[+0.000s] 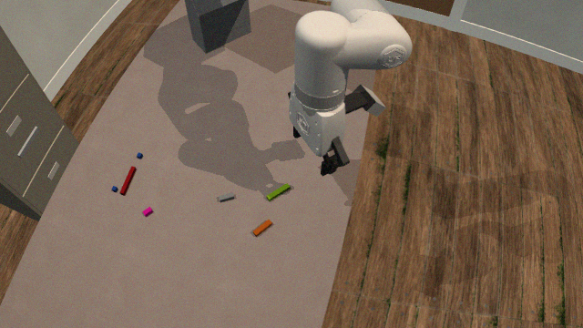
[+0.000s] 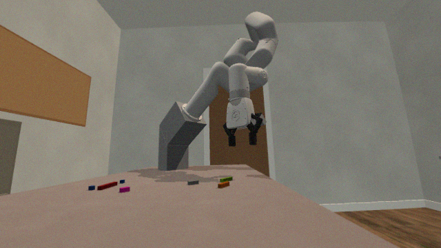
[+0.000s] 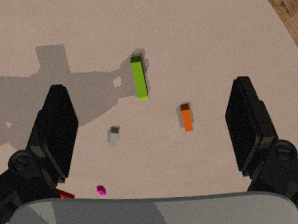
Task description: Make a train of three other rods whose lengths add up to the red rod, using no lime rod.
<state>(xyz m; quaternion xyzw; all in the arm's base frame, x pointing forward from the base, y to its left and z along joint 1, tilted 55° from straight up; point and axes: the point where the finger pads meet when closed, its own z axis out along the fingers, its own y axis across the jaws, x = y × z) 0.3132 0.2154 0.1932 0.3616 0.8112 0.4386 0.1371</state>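
Now: the red rod 360 mm to the right of my hand, 180 mm ahead of it and 110 mm below it. The rest, counted from my hand: lime rod (110 mm below, 50 mm to the right, 50 mm ahead); grey rod (140 mm to the right, 110 mm below, 110 mm ahead); orange rod (140 mm ahead, 110 mm below, 40 mm to the right).
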